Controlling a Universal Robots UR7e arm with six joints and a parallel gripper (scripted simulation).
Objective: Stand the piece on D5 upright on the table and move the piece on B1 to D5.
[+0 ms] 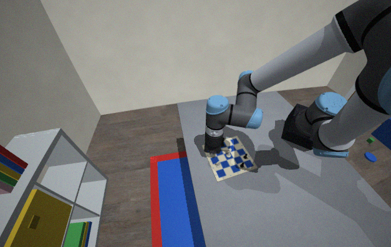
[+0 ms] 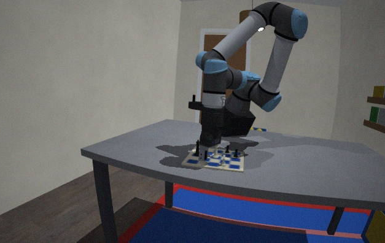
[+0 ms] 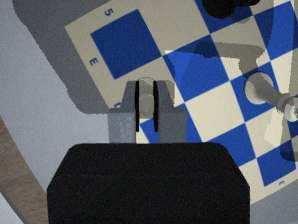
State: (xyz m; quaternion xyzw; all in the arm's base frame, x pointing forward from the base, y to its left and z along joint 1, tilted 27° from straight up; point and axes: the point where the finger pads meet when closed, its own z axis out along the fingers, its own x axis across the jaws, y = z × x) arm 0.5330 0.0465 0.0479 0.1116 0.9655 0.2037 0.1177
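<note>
The tall black piece lies 60 mm to the right of my hand and 60 mm behind it. From my hand the other things lie so: chessboard (90 mm behind, 30 mm below, 20 mm to the left); then small white piece (10 mm below).
</note>
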